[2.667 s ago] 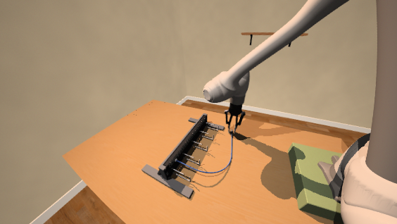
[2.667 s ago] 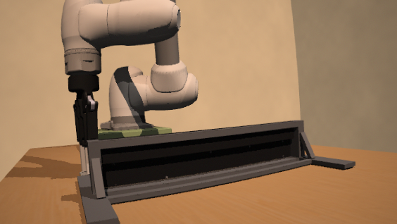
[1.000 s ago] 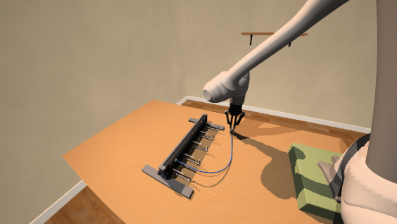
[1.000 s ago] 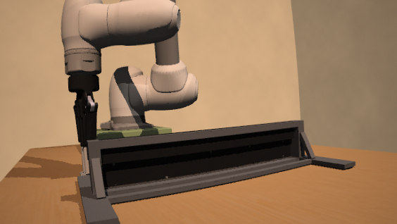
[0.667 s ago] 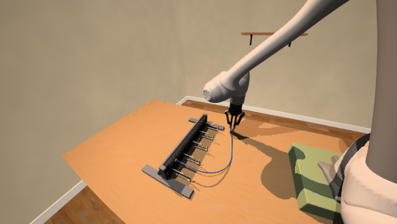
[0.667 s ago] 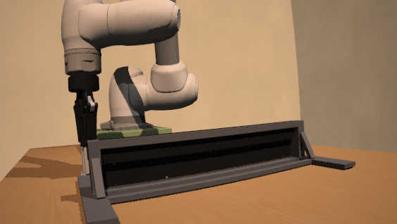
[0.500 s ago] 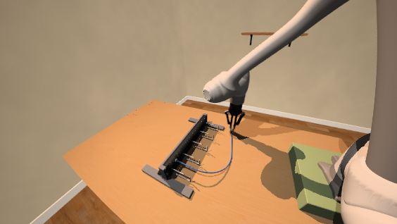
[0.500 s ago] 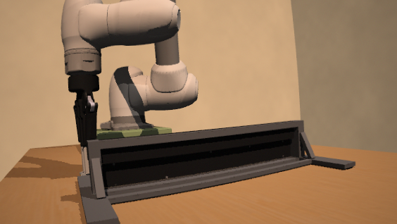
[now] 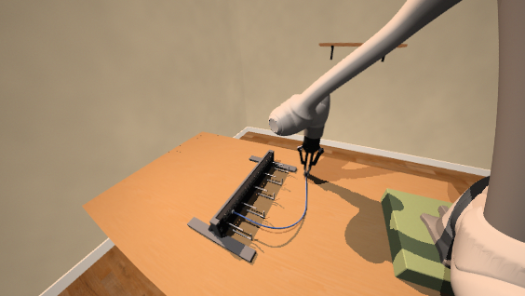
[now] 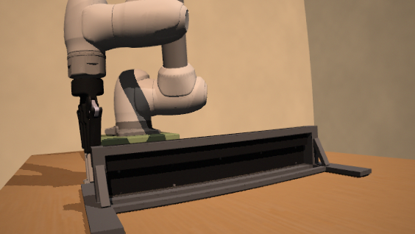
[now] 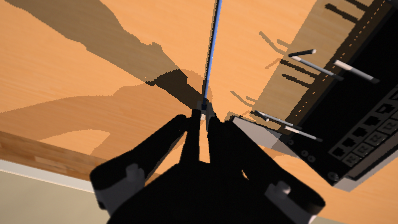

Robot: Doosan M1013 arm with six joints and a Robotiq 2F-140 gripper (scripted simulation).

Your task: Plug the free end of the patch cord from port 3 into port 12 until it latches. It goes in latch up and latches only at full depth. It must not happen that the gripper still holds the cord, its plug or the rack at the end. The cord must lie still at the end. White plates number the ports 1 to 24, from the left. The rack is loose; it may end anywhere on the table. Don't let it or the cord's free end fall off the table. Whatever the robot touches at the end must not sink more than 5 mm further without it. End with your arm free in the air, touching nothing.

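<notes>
Now: the plug 3 cm below my hand and 1 cm to the right of it.
</notes>
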